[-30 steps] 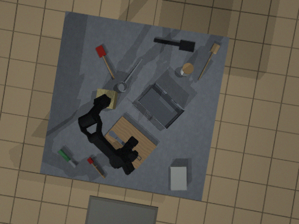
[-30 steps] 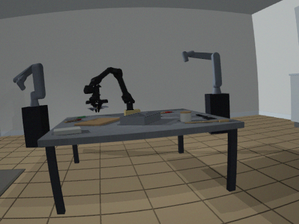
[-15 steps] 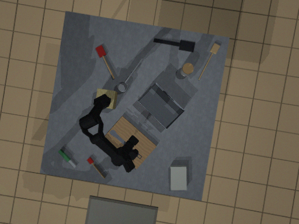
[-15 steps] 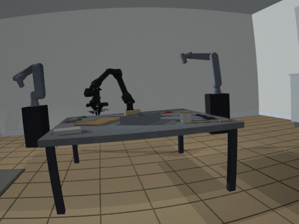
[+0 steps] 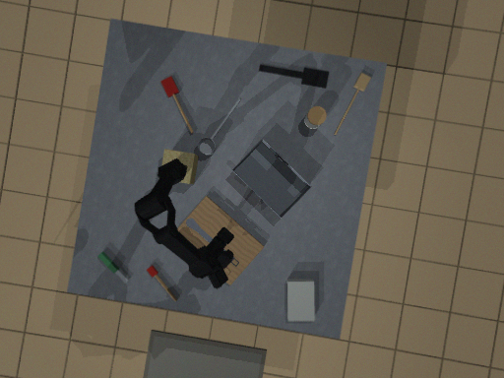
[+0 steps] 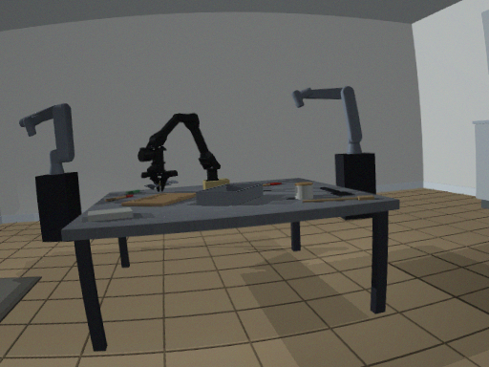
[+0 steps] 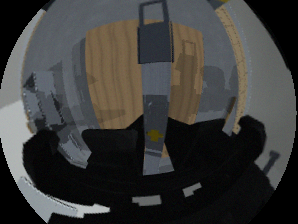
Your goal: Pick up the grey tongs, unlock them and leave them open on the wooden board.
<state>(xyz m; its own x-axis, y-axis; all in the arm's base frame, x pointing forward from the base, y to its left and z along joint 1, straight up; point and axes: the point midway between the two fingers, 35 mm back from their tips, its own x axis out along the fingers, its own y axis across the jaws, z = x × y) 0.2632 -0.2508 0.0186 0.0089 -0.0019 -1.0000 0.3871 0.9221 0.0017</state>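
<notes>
Now: gripper tip 4 cm below the yellow lock piece. Also, from my gripper tip: white block (45 cm ahead, 13 cm to the right, 3 cm below); roasting tin (35 cm to the left, 14 cm ahead, 2 cm below); wooden board (4 cm below).
</notes>
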